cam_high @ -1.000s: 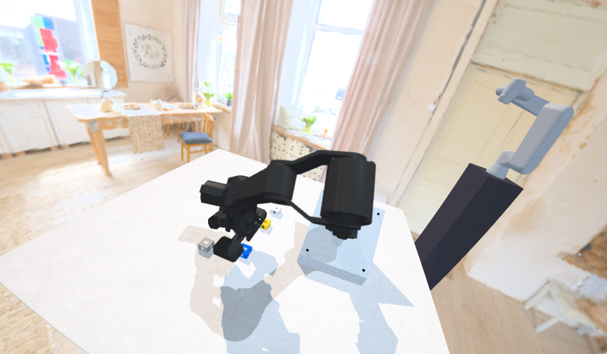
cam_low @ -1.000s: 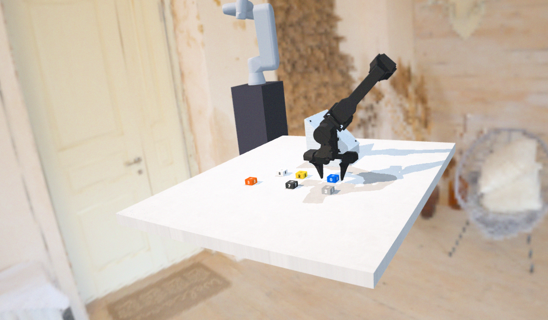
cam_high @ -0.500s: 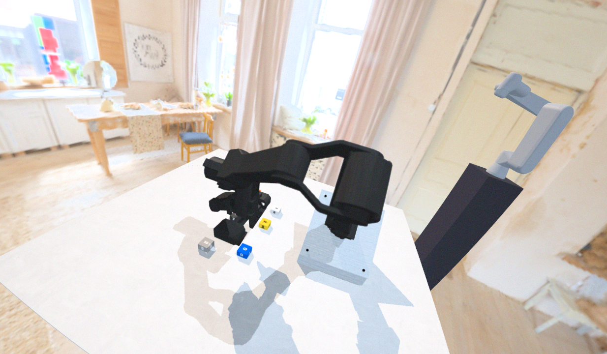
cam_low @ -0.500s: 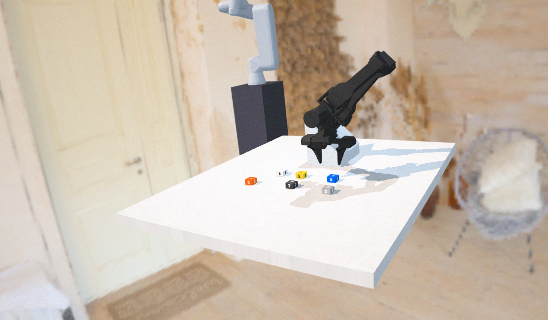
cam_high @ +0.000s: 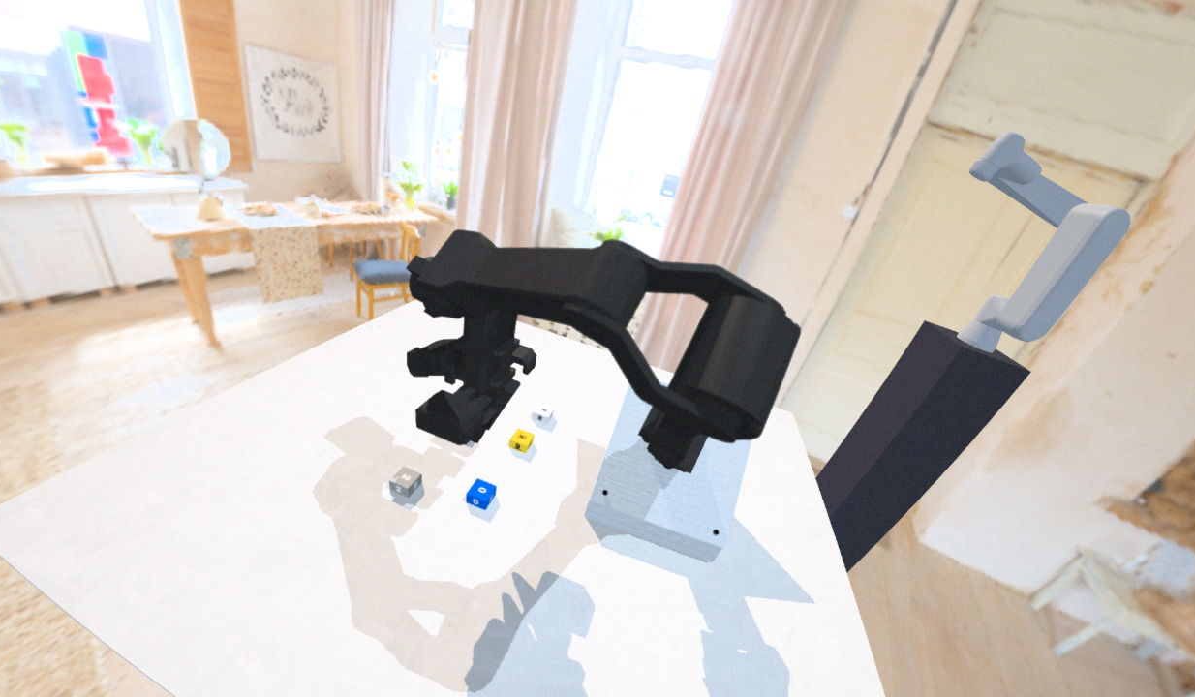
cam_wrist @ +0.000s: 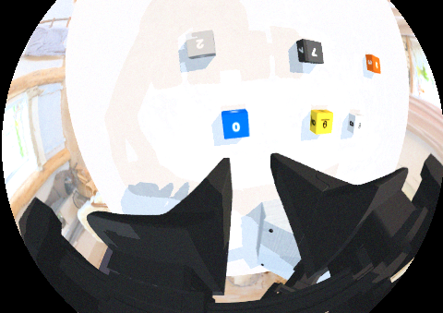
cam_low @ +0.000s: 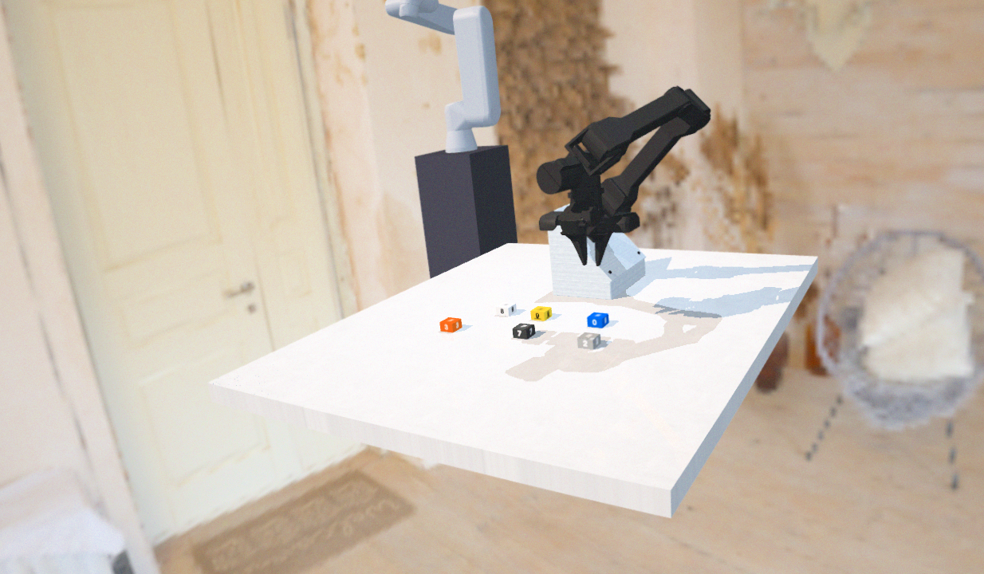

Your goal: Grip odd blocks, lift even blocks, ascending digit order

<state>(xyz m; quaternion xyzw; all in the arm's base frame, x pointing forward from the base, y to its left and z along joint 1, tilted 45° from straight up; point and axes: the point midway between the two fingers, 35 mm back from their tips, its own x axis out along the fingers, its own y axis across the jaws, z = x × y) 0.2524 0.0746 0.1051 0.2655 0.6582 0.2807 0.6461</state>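
My gripper tip is 10 cm short of the grey block marked 2, 3 cm to the right of it and 11 cm above it. Round my gripper tip: blue block marked 0 (1 cm behind, 11 cm below); yellow block (1 cm behind, 13 cm to the right, 11 cm below); black block marked 7 (9 cm ahead, 11 cm to the right, 11 cm below).
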